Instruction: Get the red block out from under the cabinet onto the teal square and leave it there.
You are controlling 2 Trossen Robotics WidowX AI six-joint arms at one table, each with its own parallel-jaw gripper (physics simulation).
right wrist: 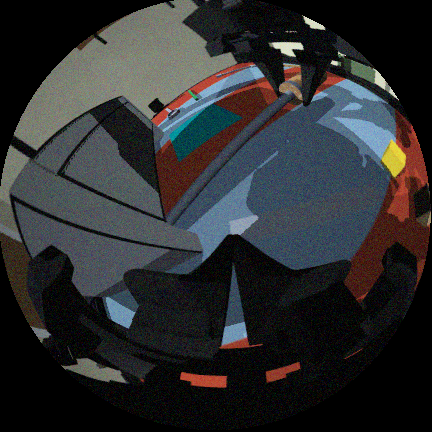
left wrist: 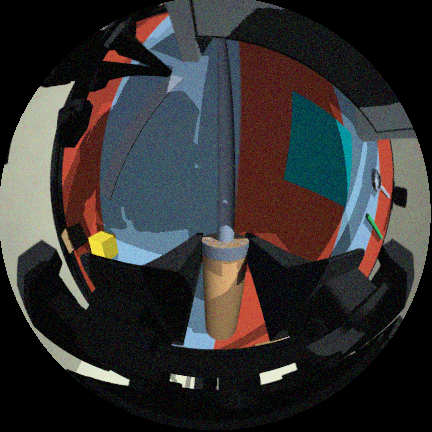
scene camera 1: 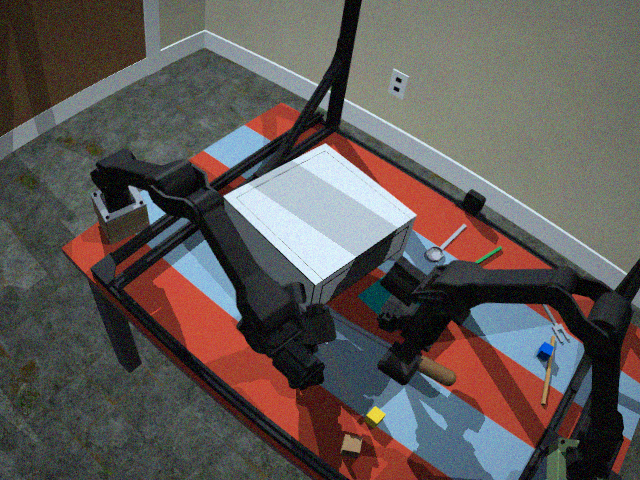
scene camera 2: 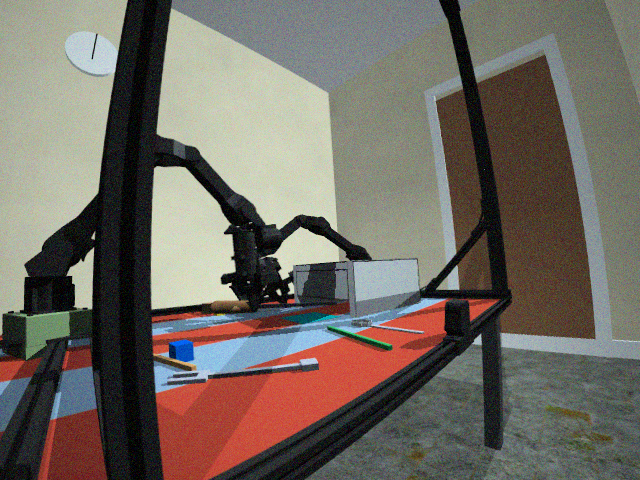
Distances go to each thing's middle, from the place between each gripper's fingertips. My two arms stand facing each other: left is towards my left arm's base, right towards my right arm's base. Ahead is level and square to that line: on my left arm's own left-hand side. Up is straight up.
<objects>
I see my right gripper 6 cm to the right of the flat strip (right wrist: 309, 213) and 4 cm short of it. Also, from my right hand: wooden-handled tool (scene camera 1: 428, 367): 9 cm to the left, 7 cm behind, 2 cm above; cabinet (scene camera 1: 277, 261): 18 cm behind, 12 cm to the right, 6 cm above; teal square (left wrist: 319, 153): 17 cm behind, 9 cm to the left.
I see my left gripper 3 cm past the wooden-handled tool, 8 cm to the left of it and 1 cm below it. The rest, counted from my left hand: flat strip 8 cm ahead, 10 cm to the right, 2 cm below; cabinet 14 cm behind, 28 cm to the right, 5 cm above; teal square 13 cm behind, 8 cm to the right, 2 cm below.
</objects>
